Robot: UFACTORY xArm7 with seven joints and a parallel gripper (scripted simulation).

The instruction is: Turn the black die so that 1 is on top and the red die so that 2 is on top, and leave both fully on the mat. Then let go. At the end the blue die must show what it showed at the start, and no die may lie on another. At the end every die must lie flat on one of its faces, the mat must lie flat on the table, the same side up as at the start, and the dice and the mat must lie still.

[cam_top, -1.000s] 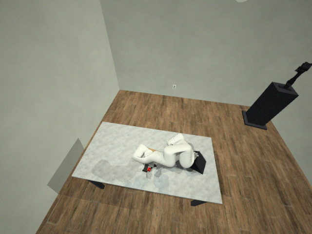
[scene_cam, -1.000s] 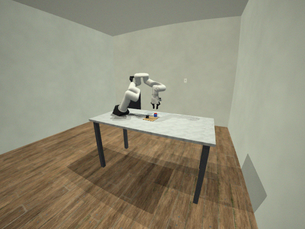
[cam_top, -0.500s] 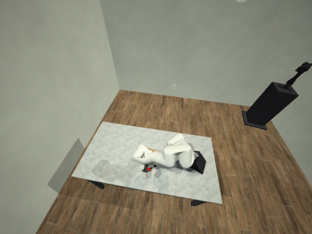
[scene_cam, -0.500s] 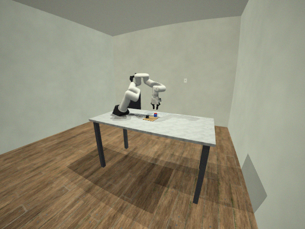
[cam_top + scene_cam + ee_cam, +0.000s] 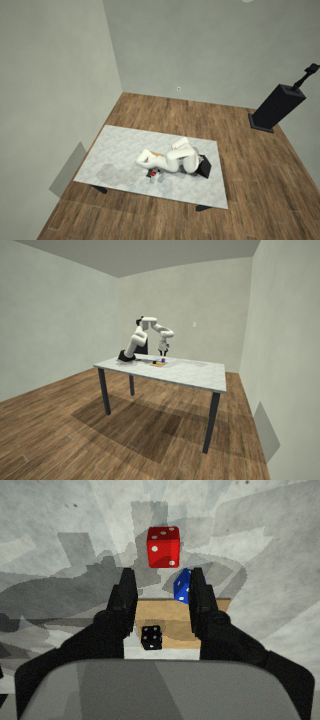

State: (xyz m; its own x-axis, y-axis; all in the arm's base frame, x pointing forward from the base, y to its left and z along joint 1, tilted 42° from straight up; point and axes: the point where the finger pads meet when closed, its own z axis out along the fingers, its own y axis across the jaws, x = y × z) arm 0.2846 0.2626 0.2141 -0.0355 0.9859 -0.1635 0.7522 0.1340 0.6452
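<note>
Now: the red die 7 cm below my hand. Also, from my hand: black die 16 cm to the right, 7 cm below, 1 cm behind; blue die 7 cm below, 5 cm to the right, 3 cm ahead; tan mat 16 cm to the right, 8 cm below, 3 cm ahead.
</note>
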